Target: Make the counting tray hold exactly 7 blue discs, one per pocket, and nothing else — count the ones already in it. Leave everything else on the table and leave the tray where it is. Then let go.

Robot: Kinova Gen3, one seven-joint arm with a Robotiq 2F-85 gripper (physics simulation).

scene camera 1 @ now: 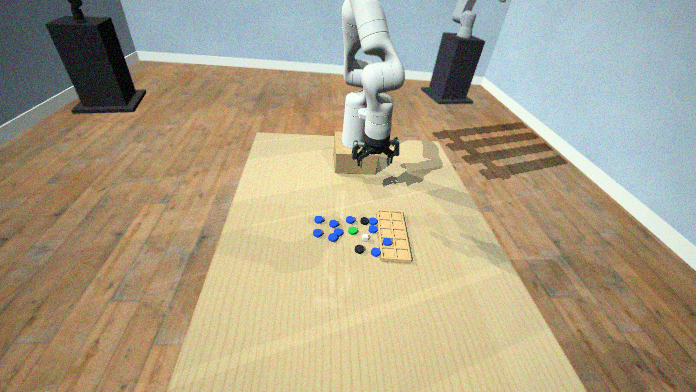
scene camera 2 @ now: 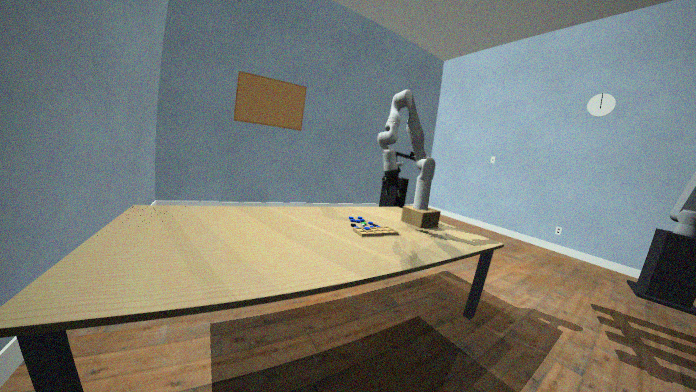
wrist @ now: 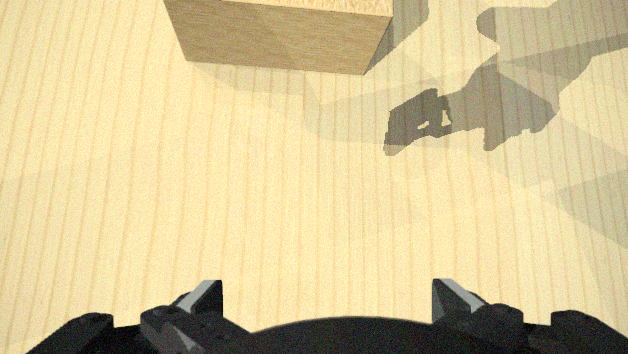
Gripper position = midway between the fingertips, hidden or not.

My gripper (scene camera 1: pixel 374 164) is open, holding nothing. Also in view: a wooden counting tray (scene camera 1: pixel 390 223).
My gripper also shows in the wrist view (wrist: pixel 327 302).
